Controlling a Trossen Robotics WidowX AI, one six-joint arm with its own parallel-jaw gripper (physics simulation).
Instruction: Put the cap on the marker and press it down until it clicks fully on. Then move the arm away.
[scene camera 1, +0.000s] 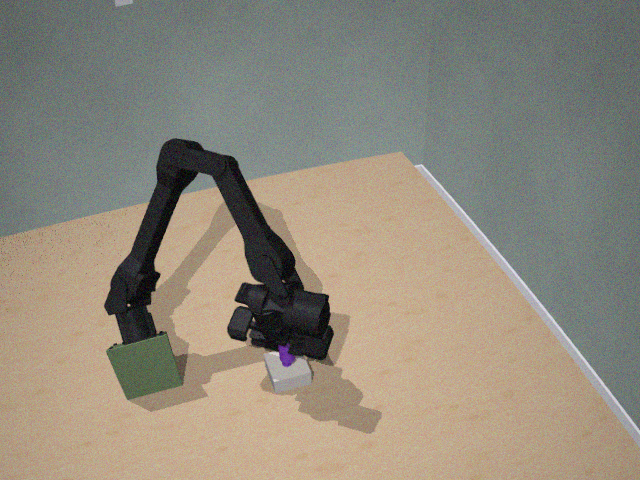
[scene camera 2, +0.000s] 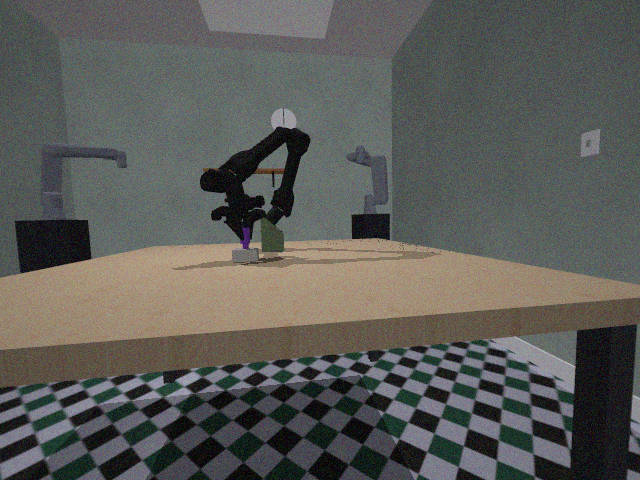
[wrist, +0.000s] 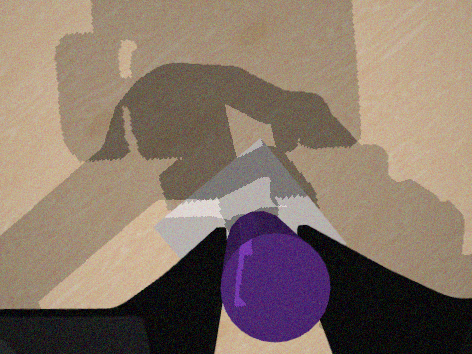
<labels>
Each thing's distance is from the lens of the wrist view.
gripper (wrist: 261, 235): 0.11 m
purple cap (wrist: 274, 285): 0.08 m
pale grey block (wrist: 256, 180): 0.14 m
The marked spots on the pale grey block and the purple cap are 0.07 m apart.
</labels>
